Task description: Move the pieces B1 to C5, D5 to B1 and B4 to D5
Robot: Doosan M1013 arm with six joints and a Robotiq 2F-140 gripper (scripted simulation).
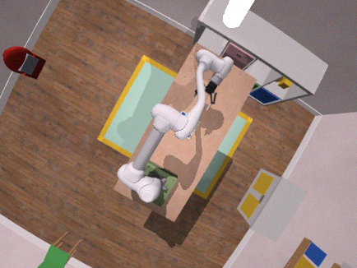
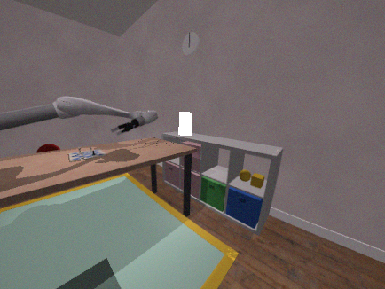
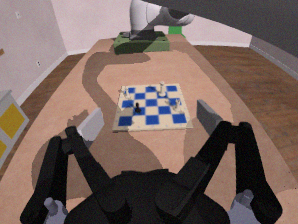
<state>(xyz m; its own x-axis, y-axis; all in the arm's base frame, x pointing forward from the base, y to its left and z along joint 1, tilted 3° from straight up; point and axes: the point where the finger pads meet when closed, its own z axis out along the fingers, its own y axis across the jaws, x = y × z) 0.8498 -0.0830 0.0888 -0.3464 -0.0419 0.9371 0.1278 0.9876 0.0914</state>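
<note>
My gripper is now 180 mm past the dark chess piece, 140 mm above it and 10 mm to the left of it. Also, from my hand: chessboard 210 mm behind, 150 mm below, 30 mm to the left.
</note>
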